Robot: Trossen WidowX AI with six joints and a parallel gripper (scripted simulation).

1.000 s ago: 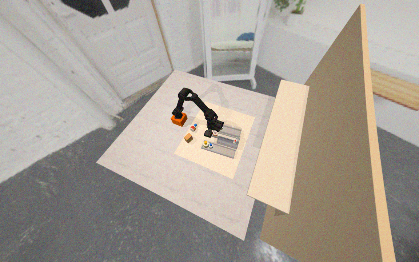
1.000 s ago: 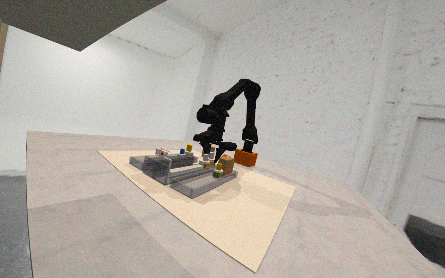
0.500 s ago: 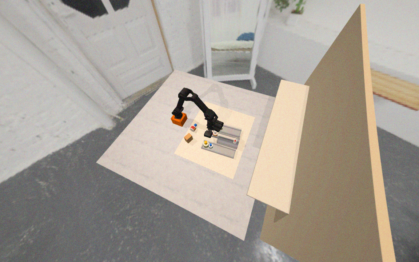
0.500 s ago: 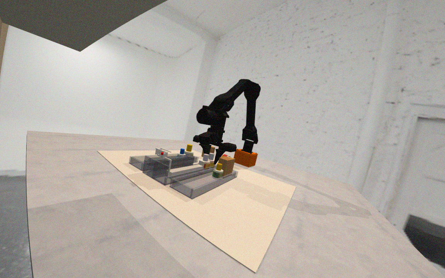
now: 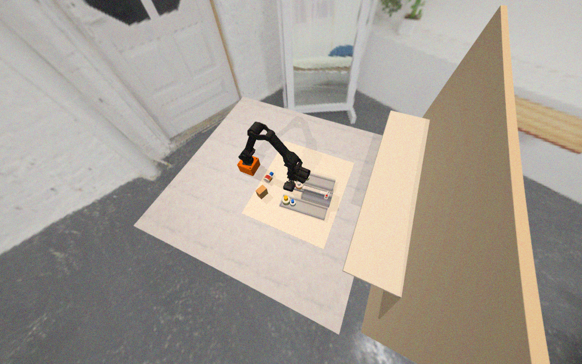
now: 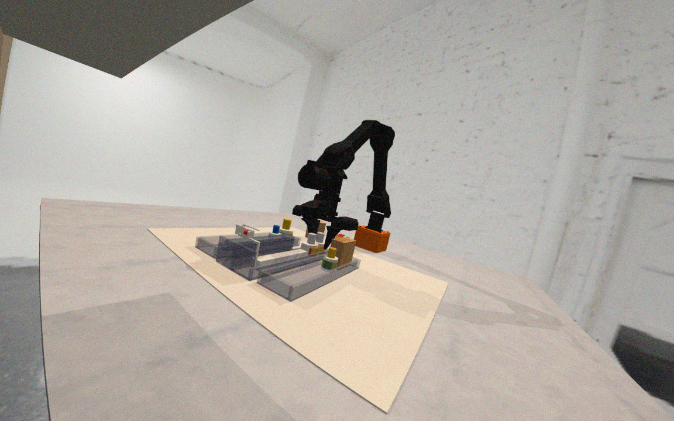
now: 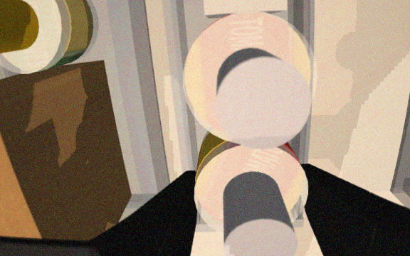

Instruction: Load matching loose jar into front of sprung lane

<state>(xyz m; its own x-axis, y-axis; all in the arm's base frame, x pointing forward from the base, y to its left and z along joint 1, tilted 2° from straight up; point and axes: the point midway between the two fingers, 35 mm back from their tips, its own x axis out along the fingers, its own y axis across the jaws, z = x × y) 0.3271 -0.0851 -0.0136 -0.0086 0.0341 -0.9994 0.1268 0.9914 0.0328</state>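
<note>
The brown box is 8 cm to the left of my gripper tip, 2 cm ahead of it and 1 cm above it. From my gripper tip the other things lie so: sprung lane 14 cm ahead, 4 cm to the right, 1 cm below.
</note>
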